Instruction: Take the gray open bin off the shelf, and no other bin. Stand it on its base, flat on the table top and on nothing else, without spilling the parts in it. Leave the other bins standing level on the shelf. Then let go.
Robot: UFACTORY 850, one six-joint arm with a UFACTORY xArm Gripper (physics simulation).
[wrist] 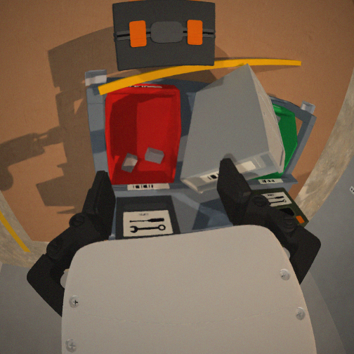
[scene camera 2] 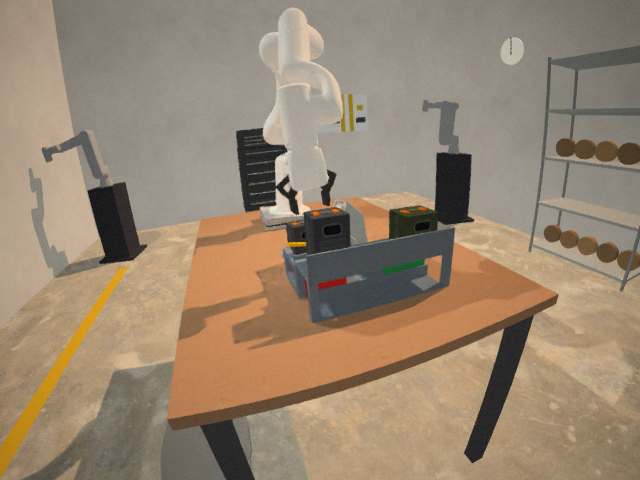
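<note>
The gray open bin (scene camera 2: 356, 219) (wrist: 232, 117) is tipped steeply on the shelf (scene camera 2: 379, 254) (wrist: 95, 132), beside the red bin and partly over the green bin. Its outer faces show in the wrist view, with a label near its lower end; its inside and any parts in it are hidden. The red bin (scene camera 2: 332, 283) (wrist: 142, 120) sits in the shelf's left part with two small gray blocks. The green bin (scene camera 2: 403, 266) (wrist: 287, 135) is at the right, partly hidden. My gripper (scene camera 2: 311, 206) (wrist: 164, 178) is open and empty, above the shelf; its right finger overlaps the gray bin's lower end in the wrist view.
A yellow bar (scene camera 2: 296, 244) (wrist: 200, 68) crosses the shelf's robot side. A dark case (scene camera 2: 295, 232) (wrist: 165, 55) stands beyond it. Another dark case (scene camera 2: 327, 235) (wrist: 147, 205) and a green case (scene camera 2: 413, 222) (wrist: 276, 200) stand at the opposite side. All are on or above the table (scene camera 2: 310, 361).
</note>
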